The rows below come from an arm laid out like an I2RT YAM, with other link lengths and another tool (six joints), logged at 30 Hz.
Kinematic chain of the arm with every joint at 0, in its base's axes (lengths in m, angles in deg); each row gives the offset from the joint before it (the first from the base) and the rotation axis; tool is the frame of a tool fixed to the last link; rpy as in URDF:
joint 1: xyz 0 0 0.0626 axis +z
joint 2: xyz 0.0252 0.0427 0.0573 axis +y
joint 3: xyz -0.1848 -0.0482 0 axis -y
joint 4: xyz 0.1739 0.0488 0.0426 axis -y
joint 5: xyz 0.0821 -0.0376 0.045 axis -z
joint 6: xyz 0.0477 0 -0.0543 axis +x
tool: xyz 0.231 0.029 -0.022 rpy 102.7 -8.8 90
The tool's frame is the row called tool.
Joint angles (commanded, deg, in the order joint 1, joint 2, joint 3, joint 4, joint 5, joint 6), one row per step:
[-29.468 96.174 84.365 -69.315 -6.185 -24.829]
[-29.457 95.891 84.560 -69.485 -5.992 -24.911]
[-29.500 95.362 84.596 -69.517 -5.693 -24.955]
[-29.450 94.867 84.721 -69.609 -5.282 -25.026]
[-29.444 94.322 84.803 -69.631 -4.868 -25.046]
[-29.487 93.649 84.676 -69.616 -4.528 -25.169]
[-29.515 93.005 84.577 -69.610 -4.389 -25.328]
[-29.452 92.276 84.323 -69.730 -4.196 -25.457]
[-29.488 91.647 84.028 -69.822 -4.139 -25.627]
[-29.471 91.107 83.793 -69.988 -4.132 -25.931]
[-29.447 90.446 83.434 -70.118 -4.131 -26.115]
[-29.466 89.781 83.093 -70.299 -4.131 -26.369]
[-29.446 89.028 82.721 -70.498 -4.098 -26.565]
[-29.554 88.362 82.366 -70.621 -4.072 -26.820]
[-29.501 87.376 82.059 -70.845 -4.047 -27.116]
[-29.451 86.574 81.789 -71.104 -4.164 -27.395]
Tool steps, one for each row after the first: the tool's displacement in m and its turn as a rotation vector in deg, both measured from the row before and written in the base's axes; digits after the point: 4 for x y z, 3 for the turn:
[0.0004 -0.0013 0.0015 -0.333 -0.176 0.061]
[0.0006 -0.0022 0.0019 -0.528 -0.319 -0.049]
[0.0005 -0.0024 0.0020 -0.626 -0.260 0.048]
[0.0007 -0.0027 0.0021 -0.656 -0.326 -0.050]
[0.0002 -0.0023 0.0019 -0.592 -0.321 0.012]
[0.0006 -0.0014 0.0020 -0.424 -0.407 0.099]
[-0.0006 -0.0005 0.0017 -0.367 -0.211 0.148]
[-0.0008 -0.0001 0.0012 -0.205 -0.176 0.117]
[-0.0010 0.0004 0.0010 -0.143 -0.104 0.311]
[-0.0011 0.0006 0.0011 -0.127 -0.141 0.203]
[-0.0014 0.0005 0.0011 -0.129 -0.113 0.228]
[-0.0014 0.0006 0.0012 -0.163 -0.133 0.203]
[-0.0013 -0.0001 0.0010 -0.174 -0.138 0.134]
[-0.0007 0.0003 0.0023 -0.316 -0.368 0.334]
[-0.0008 0.0012 0.0018 -0.104 -0.278 0.348]

